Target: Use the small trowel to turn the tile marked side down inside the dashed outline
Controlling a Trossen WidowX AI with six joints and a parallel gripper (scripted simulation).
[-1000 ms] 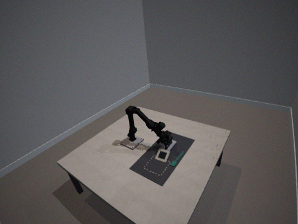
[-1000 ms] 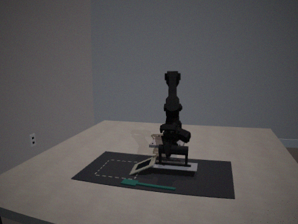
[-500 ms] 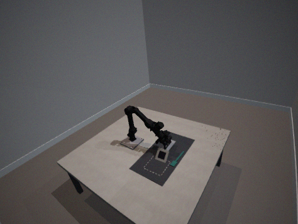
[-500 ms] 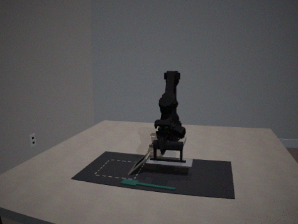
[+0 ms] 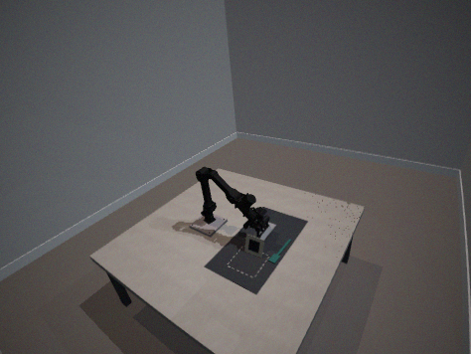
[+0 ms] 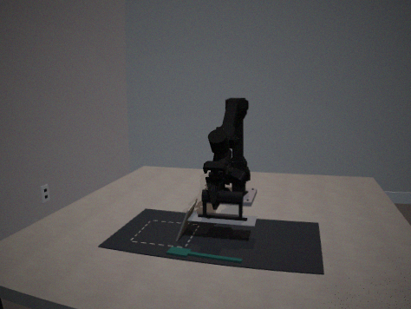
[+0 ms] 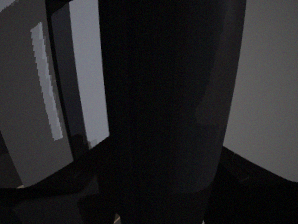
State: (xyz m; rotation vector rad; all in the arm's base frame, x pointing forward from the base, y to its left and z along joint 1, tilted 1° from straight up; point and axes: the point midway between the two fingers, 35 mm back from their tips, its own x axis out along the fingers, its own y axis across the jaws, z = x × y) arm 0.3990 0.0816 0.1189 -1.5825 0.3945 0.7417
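The tile is 90 mm to the right of my gripper tip and 60 mm below it. Round my gripper tip: green trowel: 110 mm below, 110 mm ahead.
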